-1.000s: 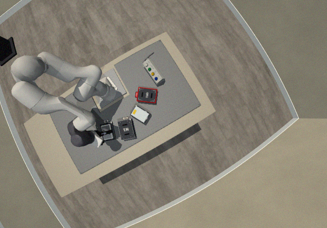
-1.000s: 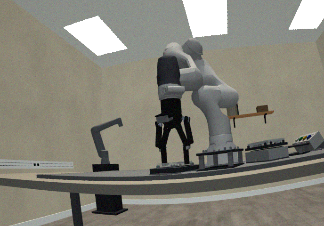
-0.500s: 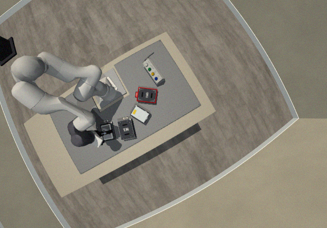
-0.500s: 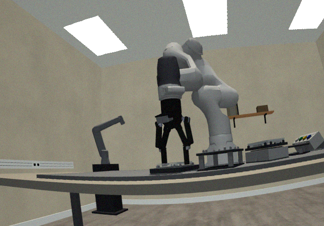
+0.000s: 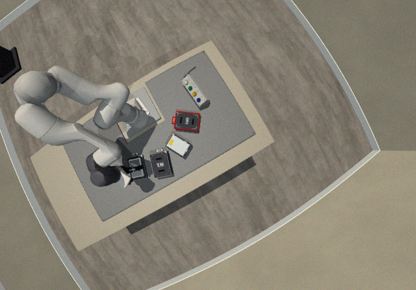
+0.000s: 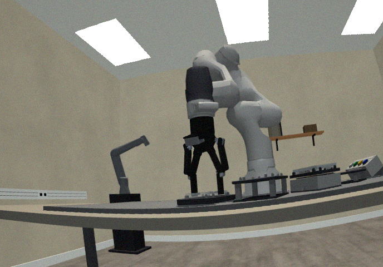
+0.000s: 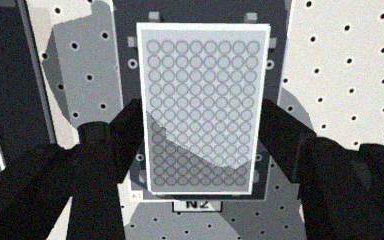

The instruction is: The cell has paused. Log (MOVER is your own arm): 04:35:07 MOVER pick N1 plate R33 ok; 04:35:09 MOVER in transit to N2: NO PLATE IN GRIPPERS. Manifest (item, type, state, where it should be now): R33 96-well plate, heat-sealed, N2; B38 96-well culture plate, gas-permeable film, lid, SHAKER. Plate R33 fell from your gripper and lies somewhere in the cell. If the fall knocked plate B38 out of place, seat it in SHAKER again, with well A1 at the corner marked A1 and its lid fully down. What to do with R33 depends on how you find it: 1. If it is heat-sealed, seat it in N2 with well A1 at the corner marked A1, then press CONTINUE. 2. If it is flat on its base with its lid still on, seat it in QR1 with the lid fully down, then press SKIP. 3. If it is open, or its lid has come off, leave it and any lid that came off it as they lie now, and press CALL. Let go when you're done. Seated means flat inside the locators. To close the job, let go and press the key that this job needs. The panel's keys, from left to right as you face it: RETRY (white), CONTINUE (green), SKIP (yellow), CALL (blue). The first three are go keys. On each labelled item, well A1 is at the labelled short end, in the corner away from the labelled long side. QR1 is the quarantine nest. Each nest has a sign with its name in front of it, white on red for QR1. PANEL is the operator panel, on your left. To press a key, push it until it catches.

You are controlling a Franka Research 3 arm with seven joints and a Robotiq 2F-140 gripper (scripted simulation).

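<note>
The flat white plate lies 20 mm below my hand. From my hand the other things lie so: QR1 nest (460 mm to the left, 120 mm behind, 10 mm below).
</note>
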